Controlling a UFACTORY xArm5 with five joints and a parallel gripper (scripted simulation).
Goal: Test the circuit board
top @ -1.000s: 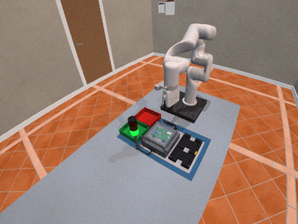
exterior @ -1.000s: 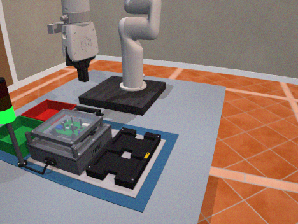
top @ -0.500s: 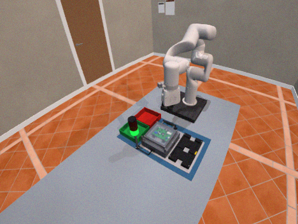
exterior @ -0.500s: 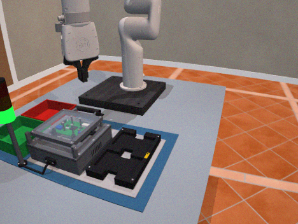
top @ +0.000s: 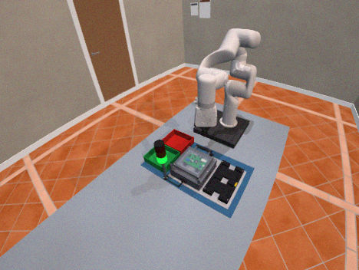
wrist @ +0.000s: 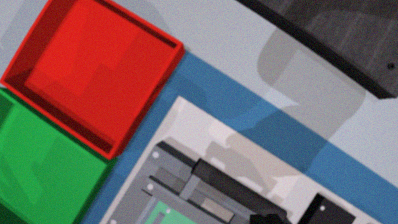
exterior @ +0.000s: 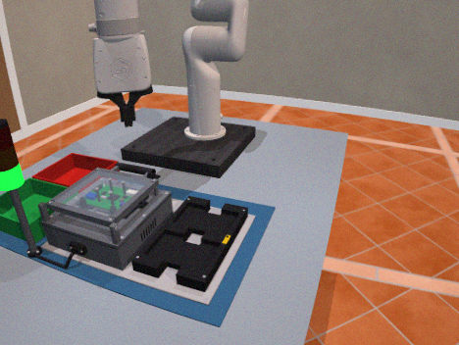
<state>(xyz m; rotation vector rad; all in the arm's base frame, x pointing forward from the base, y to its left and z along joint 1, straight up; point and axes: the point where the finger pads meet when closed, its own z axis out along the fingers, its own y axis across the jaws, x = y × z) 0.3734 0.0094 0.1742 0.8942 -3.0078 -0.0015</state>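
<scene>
Right now my hand is 120 mm above the black catch, 60 mm to the right of it and 20 mm short of it. From my hand the other things lie so: red bin 200 mm to the right, 190 mm below, 20 mm behind; then green circuit board 140 mm below, 80 mm ahead; then clear lid 120 mm below, 90 mm ahead.
</scene>
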